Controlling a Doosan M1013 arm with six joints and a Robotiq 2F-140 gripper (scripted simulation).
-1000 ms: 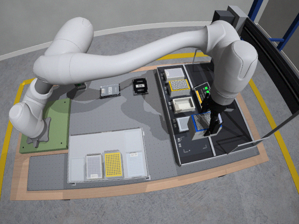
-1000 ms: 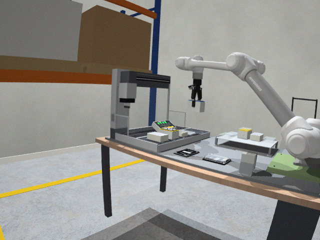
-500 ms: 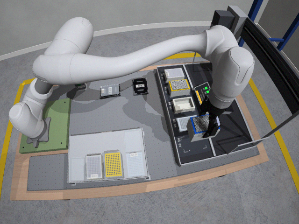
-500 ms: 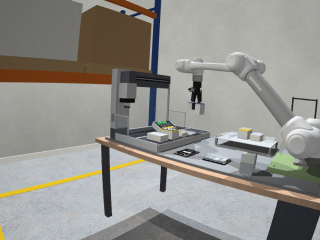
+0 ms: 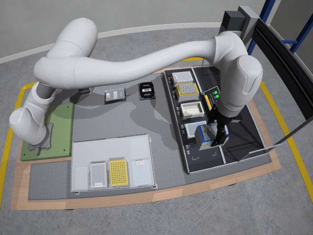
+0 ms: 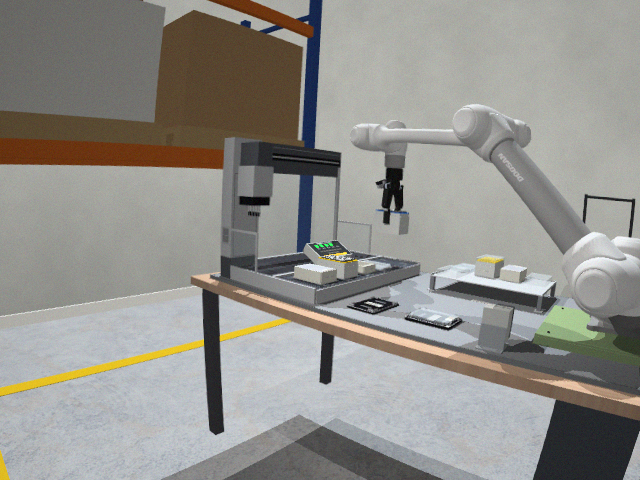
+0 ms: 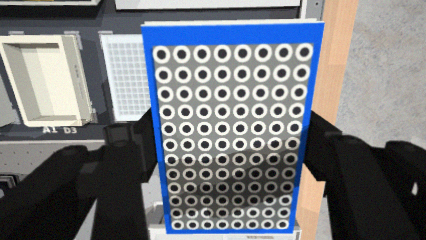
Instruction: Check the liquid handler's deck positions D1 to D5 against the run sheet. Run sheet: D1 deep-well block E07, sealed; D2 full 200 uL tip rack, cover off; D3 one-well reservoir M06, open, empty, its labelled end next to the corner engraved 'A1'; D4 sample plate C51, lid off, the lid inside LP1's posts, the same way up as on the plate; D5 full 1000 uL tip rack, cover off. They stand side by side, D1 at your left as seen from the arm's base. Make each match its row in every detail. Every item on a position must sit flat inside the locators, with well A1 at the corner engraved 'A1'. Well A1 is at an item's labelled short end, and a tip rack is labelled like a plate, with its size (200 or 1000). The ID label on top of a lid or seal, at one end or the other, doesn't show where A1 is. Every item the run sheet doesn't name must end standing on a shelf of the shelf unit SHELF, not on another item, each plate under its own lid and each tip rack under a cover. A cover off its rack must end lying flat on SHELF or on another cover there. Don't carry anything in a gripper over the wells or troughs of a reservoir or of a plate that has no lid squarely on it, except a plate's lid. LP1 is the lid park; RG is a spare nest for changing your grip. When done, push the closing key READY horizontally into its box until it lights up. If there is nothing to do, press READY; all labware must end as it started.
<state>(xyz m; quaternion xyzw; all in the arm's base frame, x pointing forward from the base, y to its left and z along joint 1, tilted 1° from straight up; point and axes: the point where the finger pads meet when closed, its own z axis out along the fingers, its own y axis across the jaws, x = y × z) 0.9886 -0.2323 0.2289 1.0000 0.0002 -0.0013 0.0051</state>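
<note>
The sample plate lies 20 cm below my hand and 12 cm to the left of it. From my hand the other things lie so: blue 1000 uL tip rack (1 cm to the right, 1 cm behind); then yellow tip rack (37 cm to the left, 16 cm below, 1 cm behind); then cream reservoir (25 cm to the left, 19 cm below).
</note>
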